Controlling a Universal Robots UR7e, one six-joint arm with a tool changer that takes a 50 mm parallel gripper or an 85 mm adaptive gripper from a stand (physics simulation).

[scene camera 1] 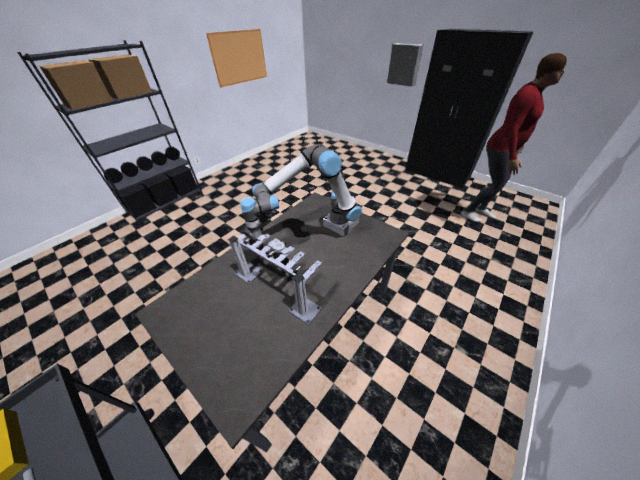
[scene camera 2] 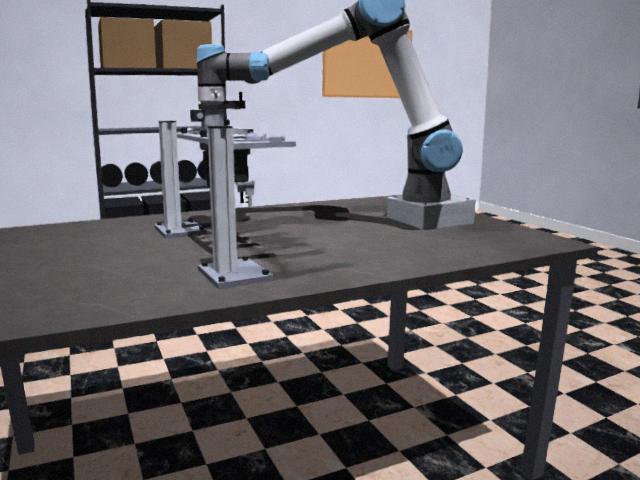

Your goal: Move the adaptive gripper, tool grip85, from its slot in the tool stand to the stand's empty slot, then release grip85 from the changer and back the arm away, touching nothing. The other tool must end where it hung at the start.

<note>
In view: a gripper tool (scene camera 2: pixel 241 174).
</note>
